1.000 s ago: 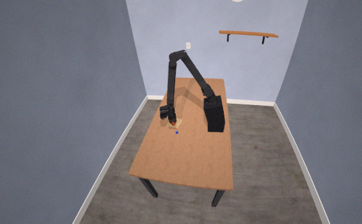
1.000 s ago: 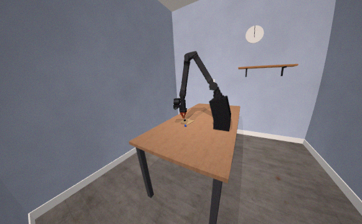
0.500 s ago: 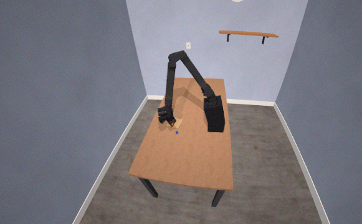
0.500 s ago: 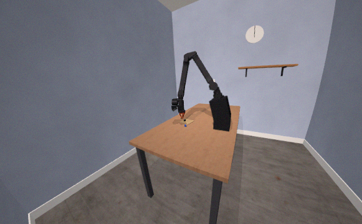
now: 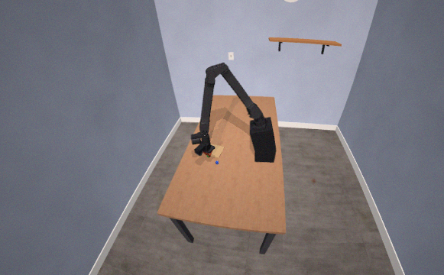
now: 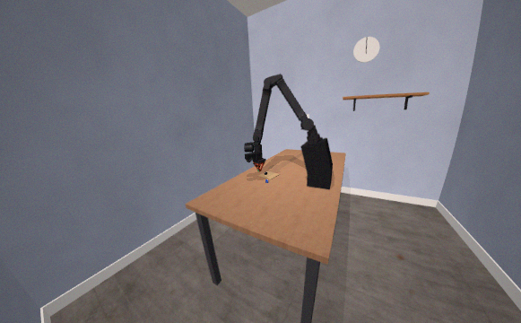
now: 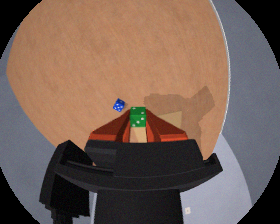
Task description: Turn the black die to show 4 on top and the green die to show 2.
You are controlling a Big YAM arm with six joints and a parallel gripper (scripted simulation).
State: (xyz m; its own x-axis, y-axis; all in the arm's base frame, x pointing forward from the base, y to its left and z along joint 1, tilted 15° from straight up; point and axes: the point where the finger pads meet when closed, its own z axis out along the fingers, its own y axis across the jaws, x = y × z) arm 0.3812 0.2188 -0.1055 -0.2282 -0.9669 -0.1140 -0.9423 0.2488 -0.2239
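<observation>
My hand is 50 mm past the blue die, 20 mm to the left of it and 90 mm above it. The rest, counted from my hand: black die (60 mm ahead, 150 mm to the right, 90 mm below); then green die (right at my hand); then tan mat (30 mm ahead, 150 mm to the right, 100 mm below).
</observation>
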